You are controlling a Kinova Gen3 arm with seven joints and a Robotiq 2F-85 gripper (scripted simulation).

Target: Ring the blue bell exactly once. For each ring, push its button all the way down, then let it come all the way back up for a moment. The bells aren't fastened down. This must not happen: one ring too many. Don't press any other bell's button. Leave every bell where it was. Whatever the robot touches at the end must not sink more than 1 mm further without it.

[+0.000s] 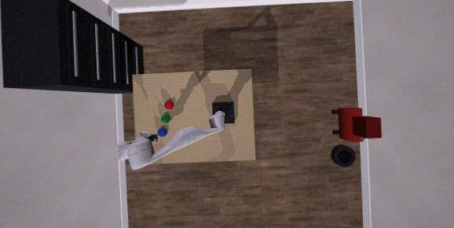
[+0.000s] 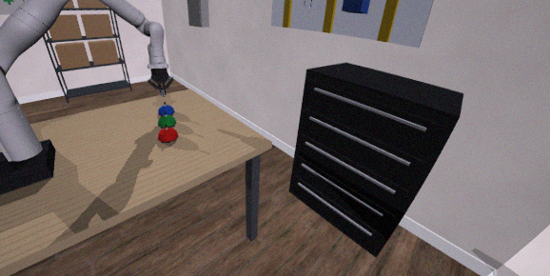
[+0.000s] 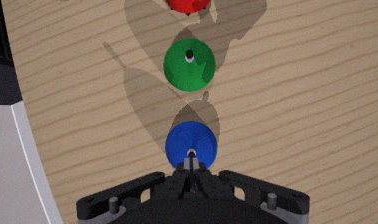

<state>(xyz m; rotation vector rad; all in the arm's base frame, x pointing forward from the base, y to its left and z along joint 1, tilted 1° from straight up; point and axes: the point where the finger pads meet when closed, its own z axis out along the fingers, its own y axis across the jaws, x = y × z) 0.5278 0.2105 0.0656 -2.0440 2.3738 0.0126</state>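
Right now my hand is 80 mm above the blue bell. Round my hand: red bell 40 mm behind, 260 mm to the right, 80 mm below; then green bell 20 mm behind, 130 mm to the right, 80 mm below.
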